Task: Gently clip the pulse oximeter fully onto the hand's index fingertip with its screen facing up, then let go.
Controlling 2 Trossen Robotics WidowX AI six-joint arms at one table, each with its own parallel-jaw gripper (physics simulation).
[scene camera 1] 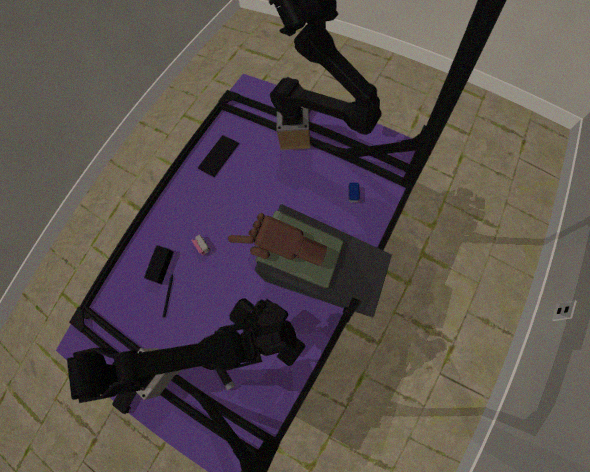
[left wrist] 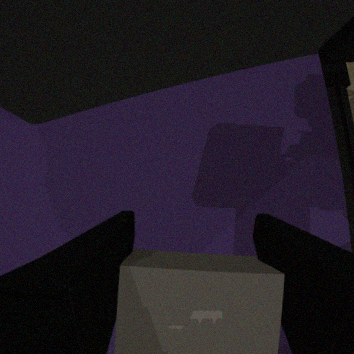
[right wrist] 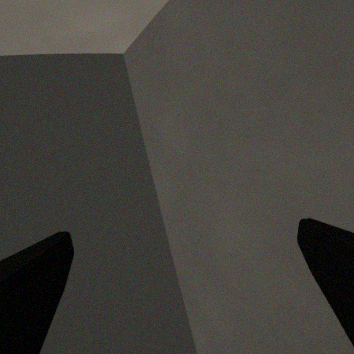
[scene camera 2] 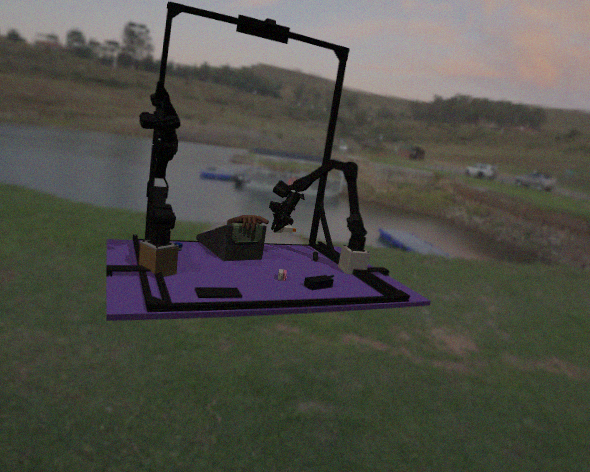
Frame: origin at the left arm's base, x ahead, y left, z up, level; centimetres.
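Seen in the pictures: left gripper, fingertip midpoint: [left wrist: 194, 223] [scene camera 2: 272, 230]; right gripper, fingertip midpoint: [right wrist: 186, 236] [scene camera 2: 162, 88]; left arm's base at its link origin: [scene camera 2: 356, 249]; right arm's base at its link origin: [scene camera 1: 292, 116] [scene camera 2: 159, 243].
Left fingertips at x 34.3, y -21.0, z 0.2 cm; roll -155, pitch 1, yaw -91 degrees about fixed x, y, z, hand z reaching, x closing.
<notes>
Pixels of each thing's top centre, then the offset from my left fingertips to it. "spot": a spot on its surface instead. Level surfaces: height alone.
- green pad at a spot on its surface: [scene camera 1: 321, 273] spot: dz +0.0, dx +16.5, dy -1.4 cm
- dark grey block at a spot on its surface: [scene camera 1: 365, 276] spot: dz -6.0, dx +23.8, dy -11.1 cm
- purple mat at its surface level: dz -10.7 cm
- grey pulse oximeter at a spot on its surface: [left wrist: 200, 302] spot: dz +2.7, dx -1.9, dy +0.0 cm
- white small block at its top centre: [scene camera 1: 199, 243] [scene camera 2: 282, 271] dz -7.6, dx +3.7, dy +34.9 cm
- black box at its top centre: [scene camera 1: 156, 263] [scene camera 2: 319, 278] dz -7.2, dx -9.4, dy +42.1 cm
- dark pen at its top centre: [scene camera 1: 167, 294] dz -9.8, dx -14.8, dy +33.7 cm
- flat black plate at its top centre: [scene camera 2: 218, 291] [scene camera 1: 218, 154] dz -10.0, dx +31.3, dy +52.2 cm
- blue block at its top centre: [scene camera 1: 354, 189] dz -7.5, dx +44.8, dy +6.2 cm
A brown model hand [scene camera 1: 287, 241] [scene camera 2: 247, 218] lies on a green pad [scene camera 1: 321, 273] on a dark grey block [scene camera 1: 365, 276]. Its index finger [scene camera 1: 241, 239] points left over the purple mat [scene camera 1: 246, 187]. My left gripper [scene camera 1: 287, 347] [scene camera 2: 282, 219] [left wrist: 194, 223] hangs above the mat in front of the block and is shut on the grey pulse oximeter [left wrist: 200, 302], which fills the space between its fingers in the left wrist view. In scene camera 1 the gripper hides the oximeter. My right gripper [scene camera 1: 289, 16] [right wrist: 186, 236] is open and empty, raised high at the far side.
A pink and white small block [scene camera 1: 200, 244] [scene camera 2: 282, 274] lies left of the fingertip. A black box [scene camera 1: 158, 264], a dark pen [scene camera 1: 168, 296], a flat black plate [scene camera 1: 218, 155] and a blue block [scene camera 1: 353, 191] lie on the mat. A black frame [scene camera 1: 321, 346] borders it.
</notes>
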